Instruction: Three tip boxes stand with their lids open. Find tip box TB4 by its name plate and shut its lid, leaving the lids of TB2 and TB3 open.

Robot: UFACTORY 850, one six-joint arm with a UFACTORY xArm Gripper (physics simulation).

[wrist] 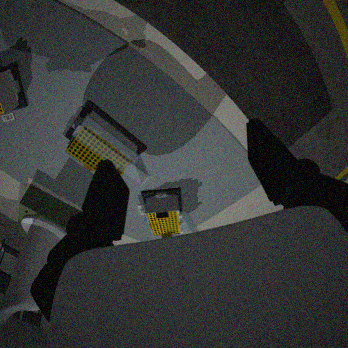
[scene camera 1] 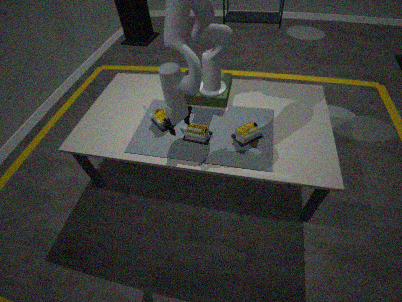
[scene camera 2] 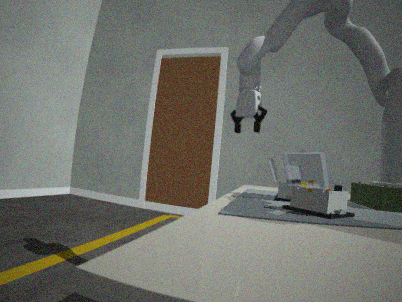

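Observation:
Box TB4 (scene camera 1: 196,132) (wrist: 97,150) is the middle one of three white boxes with yellow racks; its name plate cannot be read here. TB2 (scene camera 1: 159,117) (wrist: 164,222) is left and TB3 (scene camera 1: 247,132) right in scene camera 1. In scene camera 2, a near box (scene camera 2: 317,200) and a box (scene camera 2: 285,191) behind it each have a clear lid raised; which boxes these are is unclear. TB4's own clear lid is hard to make out. My gripper (scene camera 1: 180,128) (scene camera 2: 247,131) (wrist: 181,157) is open and empty, high above the mat on the TB2 side, touching no box.
The boxes stand on a grey-blue mat (scene camera 1: 145,143) (scene camera 2: 240,210) on a pale table (scene camera 1: 92,117) (scene camera 2: 165,260). The arm's green base block (scene camera 1: 223,96) (scene camera 2: 375,195) (wrist: 45,202) stands behind the mat. A brown door (scene camera 2: 182,130) is in the wall.

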